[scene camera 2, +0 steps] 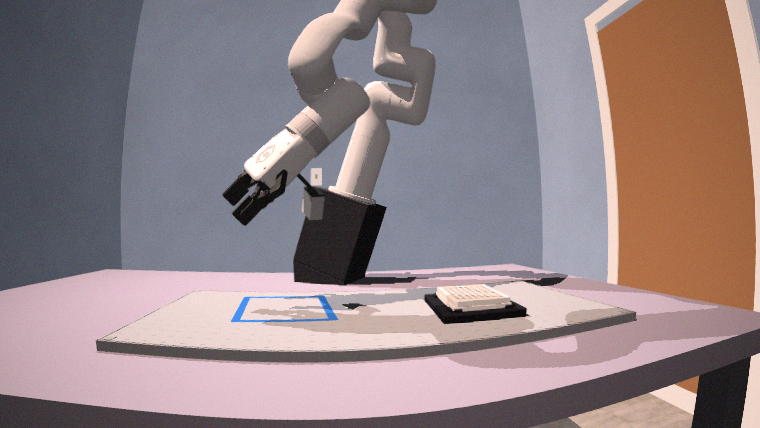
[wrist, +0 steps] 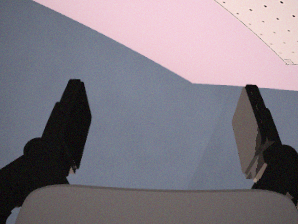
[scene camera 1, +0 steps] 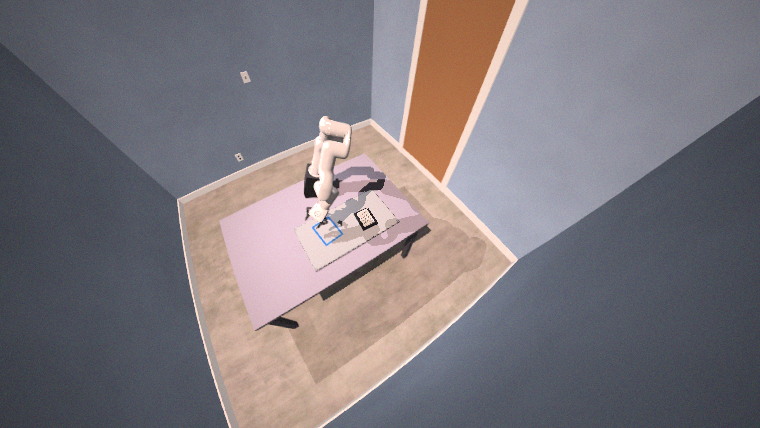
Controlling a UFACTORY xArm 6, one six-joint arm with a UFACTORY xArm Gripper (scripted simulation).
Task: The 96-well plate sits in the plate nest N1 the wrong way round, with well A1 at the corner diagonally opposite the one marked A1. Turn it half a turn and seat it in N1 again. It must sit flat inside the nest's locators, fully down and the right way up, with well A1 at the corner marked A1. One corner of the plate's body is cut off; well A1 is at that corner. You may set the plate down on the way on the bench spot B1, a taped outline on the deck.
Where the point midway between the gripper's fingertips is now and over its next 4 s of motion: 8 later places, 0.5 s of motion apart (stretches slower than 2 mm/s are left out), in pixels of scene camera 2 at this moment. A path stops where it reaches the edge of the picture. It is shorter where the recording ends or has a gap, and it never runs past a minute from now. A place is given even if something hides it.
The gripper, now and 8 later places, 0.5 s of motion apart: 232,209; 248,213; 271,217; 299,224; 330,229; 362,234; 396,238; 432,241; 464,243
